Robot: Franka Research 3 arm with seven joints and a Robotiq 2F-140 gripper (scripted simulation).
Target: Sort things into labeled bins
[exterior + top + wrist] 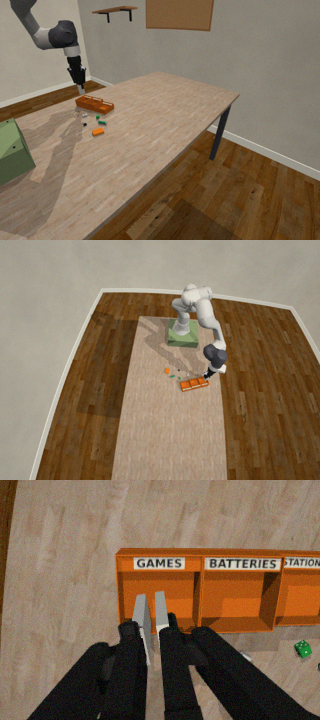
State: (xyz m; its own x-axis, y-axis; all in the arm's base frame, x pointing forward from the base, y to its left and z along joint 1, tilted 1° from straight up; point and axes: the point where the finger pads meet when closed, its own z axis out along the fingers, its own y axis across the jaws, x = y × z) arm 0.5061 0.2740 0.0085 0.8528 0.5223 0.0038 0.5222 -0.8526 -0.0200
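The orange block is 350 mm to the right of my hand, 110 mm below it and 60 mm behind it. Also, from my hand: white piece: 150 mm to the right, 100 mm below, 60 mm behind; labelled bins: 90 mm below, 80 mm to the right, 30 mm ahead; small green cube: 220 mm to the right, 100 mm below, 10 mm behind.
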